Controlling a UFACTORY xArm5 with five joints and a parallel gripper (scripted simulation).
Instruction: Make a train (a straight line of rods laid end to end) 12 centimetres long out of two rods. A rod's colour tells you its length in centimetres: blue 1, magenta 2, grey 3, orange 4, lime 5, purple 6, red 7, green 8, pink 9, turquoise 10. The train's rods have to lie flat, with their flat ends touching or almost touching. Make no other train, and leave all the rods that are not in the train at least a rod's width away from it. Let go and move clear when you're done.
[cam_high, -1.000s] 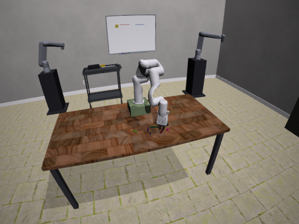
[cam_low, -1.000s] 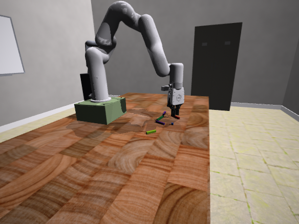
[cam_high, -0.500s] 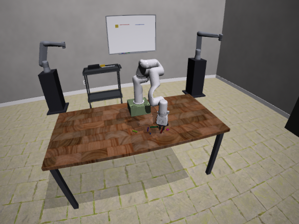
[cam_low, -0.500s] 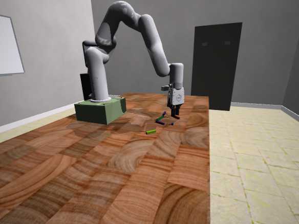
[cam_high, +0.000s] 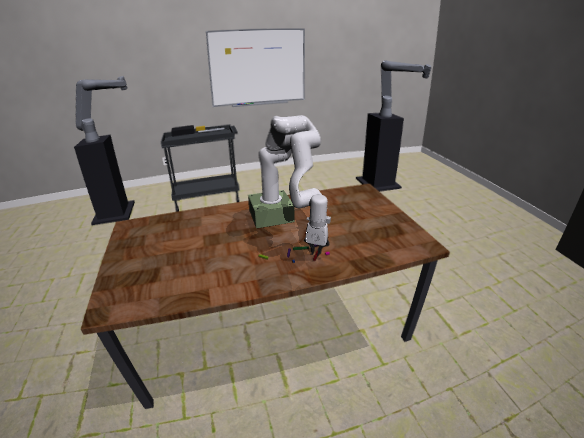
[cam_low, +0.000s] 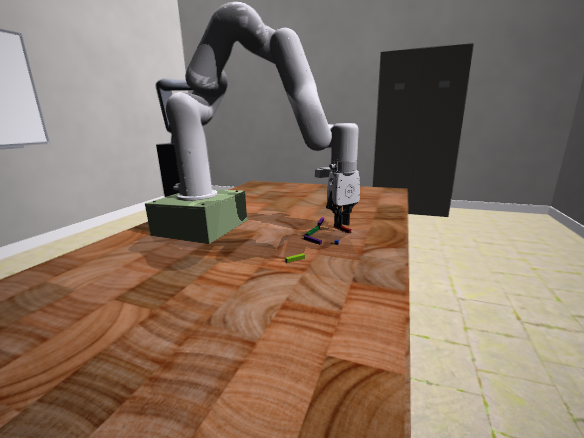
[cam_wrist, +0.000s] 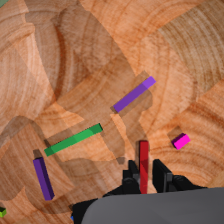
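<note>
Right now my hand is 3 cm above the red rod. Also, from my hand: green rod (8 cm behind, 5 cm to the right, 3 cm below); then magenta rod (6 cm to the left, 3 cm below); then small blue rod (12 cm to the right, 3 cm below, 1 cm ahead).
</note>
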